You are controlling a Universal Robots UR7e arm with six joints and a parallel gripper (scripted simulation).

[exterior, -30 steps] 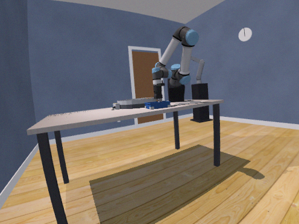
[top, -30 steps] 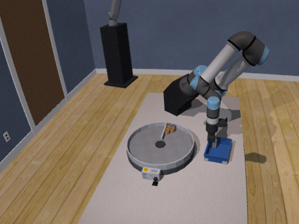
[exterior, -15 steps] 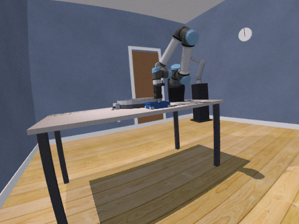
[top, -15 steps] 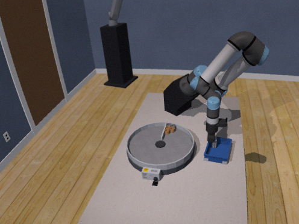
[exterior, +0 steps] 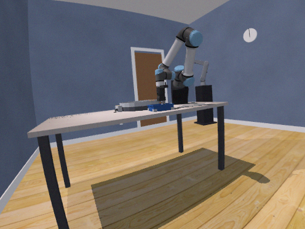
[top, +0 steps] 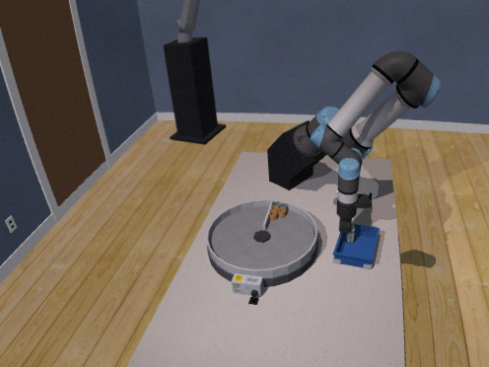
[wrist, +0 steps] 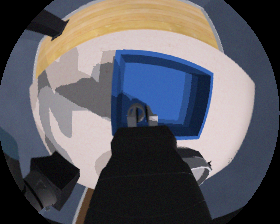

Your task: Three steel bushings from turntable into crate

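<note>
The blue crate is 40 mm to the left of my hand and 40 mm ahead of it. From my hand the other things lie so: round grey turntable 310 mm to the right, 140 mm ahead, 20 mm above.
</note>
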